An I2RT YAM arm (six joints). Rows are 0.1 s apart.
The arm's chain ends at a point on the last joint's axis. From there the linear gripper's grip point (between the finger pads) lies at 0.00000 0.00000 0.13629 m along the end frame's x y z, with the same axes.
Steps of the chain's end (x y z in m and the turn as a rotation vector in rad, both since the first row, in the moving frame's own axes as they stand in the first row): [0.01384 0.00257 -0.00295 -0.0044 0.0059 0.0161]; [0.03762 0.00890 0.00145 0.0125 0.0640 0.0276]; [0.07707 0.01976 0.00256 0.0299 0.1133 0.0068]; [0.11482 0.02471 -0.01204 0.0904 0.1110 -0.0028]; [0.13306 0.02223 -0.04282 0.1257 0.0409 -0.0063]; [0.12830 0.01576 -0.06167 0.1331 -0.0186 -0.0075]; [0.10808 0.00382 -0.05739 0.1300 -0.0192 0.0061]
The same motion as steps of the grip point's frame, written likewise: [0.01464 0.00318 -0.00295 -0.0044 0.0059 0.0161]; [0.04636 0.00732 0.00116 0.0125 0.0640 0.0276]; [0.09249 0.01575 0.00163 0.0299 0.1133 0.0068]; [0.12988 0.01241 -0.01343 0.0904 0.1110 -0.0028]; [0.13856 0.00513 -0.04401 0.1257 0.0409 -0.0063]; [0.12570 -0.00232 -0.06290 0.1331 -0.0186 -0.0075]; [0.10552 -0.01385 -0.05857 0.1300 -0.0192 0.0061]
